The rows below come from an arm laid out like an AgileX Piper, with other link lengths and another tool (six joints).
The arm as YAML. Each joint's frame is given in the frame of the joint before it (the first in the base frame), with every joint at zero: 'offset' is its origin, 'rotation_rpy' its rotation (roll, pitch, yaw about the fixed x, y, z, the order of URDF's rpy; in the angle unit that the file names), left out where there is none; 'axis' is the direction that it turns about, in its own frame. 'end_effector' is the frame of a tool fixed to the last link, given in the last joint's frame.
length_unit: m
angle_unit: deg
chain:
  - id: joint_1
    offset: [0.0, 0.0, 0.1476]
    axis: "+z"
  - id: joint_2
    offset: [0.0, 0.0, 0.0]
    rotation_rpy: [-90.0, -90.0, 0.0]
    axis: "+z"
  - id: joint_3
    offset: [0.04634, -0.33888, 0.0]
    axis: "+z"
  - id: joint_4
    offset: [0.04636, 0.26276, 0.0]
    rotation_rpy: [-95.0, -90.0, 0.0]
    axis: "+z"
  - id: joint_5
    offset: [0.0, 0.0, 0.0]
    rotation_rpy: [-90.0, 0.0, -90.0]
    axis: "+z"
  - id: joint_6
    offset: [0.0, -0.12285, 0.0]
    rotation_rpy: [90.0, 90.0, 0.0]
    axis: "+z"
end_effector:
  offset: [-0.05, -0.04, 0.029]
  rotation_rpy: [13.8, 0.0, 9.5]
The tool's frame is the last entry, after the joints.
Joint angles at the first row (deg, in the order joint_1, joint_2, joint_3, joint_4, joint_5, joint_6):
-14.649, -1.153, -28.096, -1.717, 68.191, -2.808
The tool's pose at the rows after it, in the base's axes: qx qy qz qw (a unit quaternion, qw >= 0); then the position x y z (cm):
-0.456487, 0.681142, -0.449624, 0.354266, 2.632, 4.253, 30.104
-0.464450, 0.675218, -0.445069, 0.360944, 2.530, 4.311, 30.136
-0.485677, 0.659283, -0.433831, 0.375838, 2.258, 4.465, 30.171
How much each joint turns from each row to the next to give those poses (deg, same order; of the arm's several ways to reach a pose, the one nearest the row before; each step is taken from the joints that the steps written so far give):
0.002, -0.001, 0.001, -0.091, 0.000, 0.095
1.527, 0.000, 0.000, 0.000, -0.088, 0.124
3.710, 0.001, -0.001, 0.002, -0.133, -0.003

